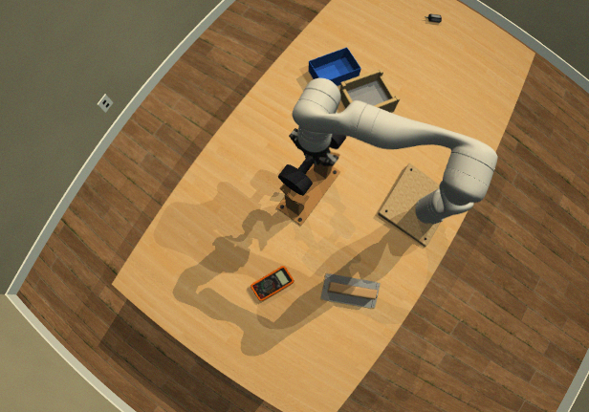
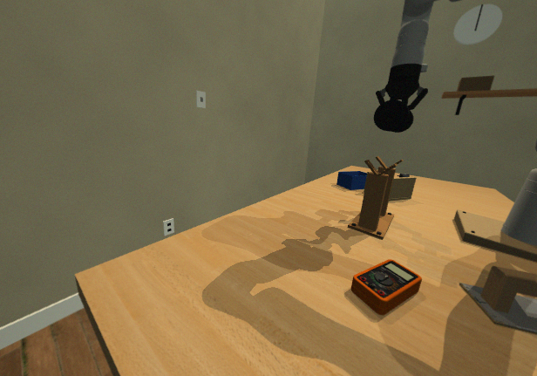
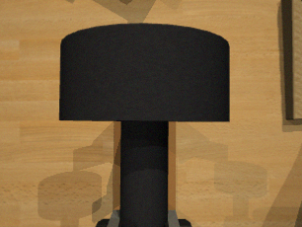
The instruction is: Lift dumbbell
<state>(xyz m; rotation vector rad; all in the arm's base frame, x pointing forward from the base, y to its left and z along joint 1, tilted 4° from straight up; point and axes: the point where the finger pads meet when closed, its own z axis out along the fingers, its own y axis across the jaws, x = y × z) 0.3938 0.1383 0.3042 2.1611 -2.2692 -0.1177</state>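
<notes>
Now: the black dumbbell right at my hand. Round my hand: wooden cradle (24 cm below); wooden box (39 cm to the right, 29 cm below).
</notes>
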